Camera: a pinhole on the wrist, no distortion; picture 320 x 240 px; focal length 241.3 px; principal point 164.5 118.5 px. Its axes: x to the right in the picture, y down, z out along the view. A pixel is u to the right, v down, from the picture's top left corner.
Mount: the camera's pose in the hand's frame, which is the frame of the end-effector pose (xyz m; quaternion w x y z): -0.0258 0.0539 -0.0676 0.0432 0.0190 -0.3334 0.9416
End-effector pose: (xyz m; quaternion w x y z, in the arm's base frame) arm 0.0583 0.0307 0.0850 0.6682 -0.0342 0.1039 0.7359
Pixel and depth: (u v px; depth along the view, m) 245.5 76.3 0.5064
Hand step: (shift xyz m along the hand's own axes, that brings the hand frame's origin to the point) -0.1832 -0.1847 0.3923
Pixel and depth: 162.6 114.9 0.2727
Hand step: -0.0214 -0.1148 0.1467
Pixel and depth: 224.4 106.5 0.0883
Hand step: -0.0466 0.0032 0.0052
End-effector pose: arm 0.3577 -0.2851 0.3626 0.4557 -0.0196 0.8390 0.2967
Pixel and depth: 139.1 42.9 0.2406
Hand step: 0.0082 -0.0410 0.1649
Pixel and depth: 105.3 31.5 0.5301
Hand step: 0.1253 -0.1408 0.4556
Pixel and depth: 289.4 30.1 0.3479
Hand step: -0.1907 -0.0541 0.2942
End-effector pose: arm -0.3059 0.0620 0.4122 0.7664 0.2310 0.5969 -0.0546
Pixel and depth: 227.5 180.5 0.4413
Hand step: -0.1481 -0.3037 0.2117
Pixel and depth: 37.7 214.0 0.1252
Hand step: 0.0359 -0.0678 -0.0056
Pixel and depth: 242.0 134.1 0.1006
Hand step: -0.0579 -0.0122 0.0086
